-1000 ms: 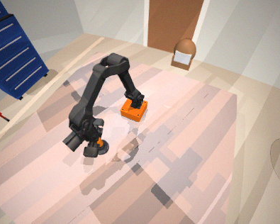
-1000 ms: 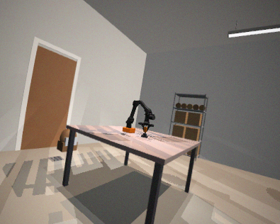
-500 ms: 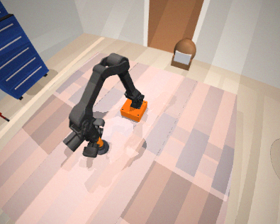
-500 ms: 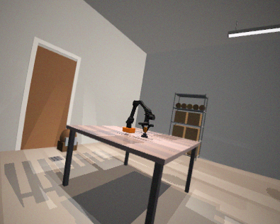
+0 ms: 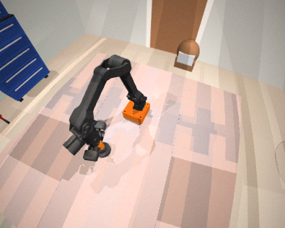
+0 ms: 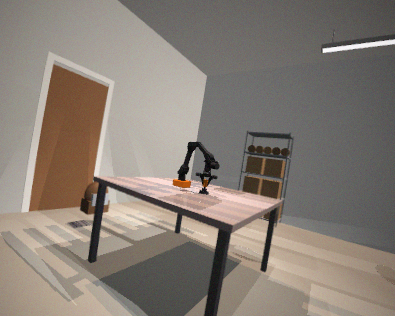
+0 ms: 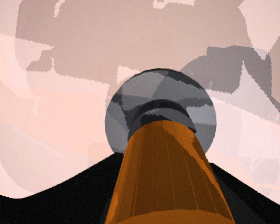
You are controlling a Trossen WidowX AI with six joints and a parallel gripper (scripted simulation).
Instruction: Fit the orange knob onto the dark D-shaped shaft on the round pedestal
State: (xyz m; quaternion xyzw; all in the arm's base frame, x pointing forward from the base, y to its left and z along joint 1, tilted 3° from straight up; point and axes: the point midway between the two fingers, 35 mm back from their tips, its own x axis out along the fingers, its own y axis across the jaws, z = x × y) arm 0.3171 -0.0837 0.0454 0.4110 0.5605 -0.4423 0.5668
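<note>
The round pedestal is 4 cm below my gripper tip. Also, from my gripper tip: orange knob (2 cm above).
</note>
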